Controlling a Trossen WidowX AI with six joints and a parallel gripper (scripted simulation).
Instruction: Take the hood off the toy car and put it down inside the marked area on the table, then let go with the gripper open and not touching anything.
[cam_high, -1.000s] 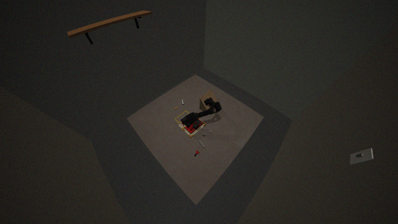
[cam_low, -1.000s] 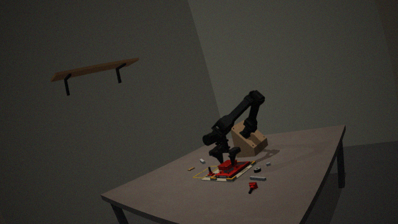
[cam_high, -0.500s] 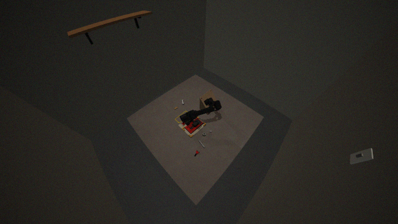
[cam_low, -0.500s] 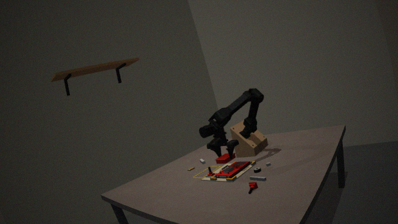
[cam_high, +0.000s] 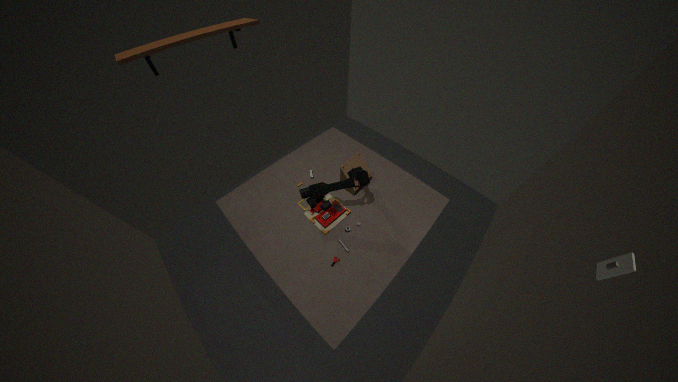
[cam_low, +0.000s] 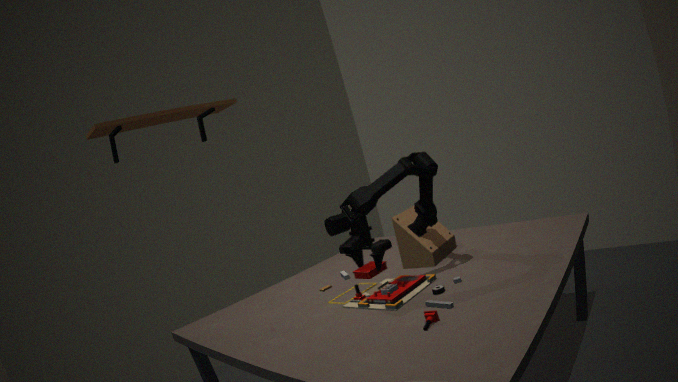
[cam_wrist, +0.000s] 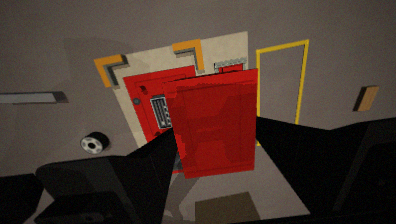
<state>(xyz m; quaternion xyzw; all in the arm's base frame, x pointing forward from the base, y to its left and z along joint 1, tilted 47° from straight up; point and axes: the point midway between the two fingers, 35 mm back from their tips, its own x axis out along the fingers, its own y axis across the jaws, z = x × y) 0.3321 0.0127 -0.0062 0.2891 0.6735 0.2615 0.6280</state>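
Right now the grey socket is 3 cm ahead of my gripper tip, 5 cm to the right of it and 7 cm below it. Round my gripper tip: hood: 1 cm above; black wheel: 4 cm behind, 22 cm to the left, 9 cm below; wooden piece: 6 cm behind, 31 cm to the right, 10 cm below.
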